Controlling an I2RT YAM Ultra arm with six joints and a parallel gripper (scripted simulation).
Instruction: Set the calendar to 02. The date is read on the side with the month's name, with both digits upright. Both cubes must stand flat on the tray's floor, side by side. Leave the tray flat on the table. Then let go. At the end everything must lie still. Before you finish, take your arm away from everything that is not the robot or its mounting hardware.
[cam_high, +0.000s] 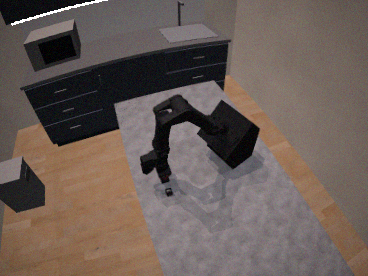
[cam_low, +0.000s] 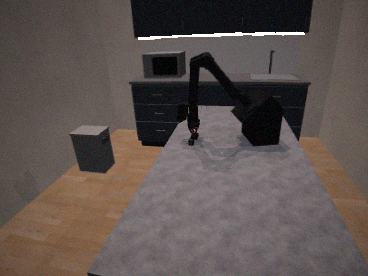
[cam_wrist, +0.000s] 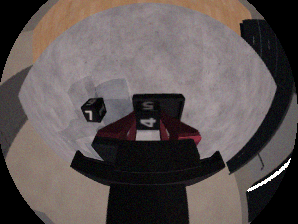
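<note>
The dark calendar cube is right at my hand. From my hand the other things lie so: dark tray (2 cm to the right, 2 cm below).
</note>
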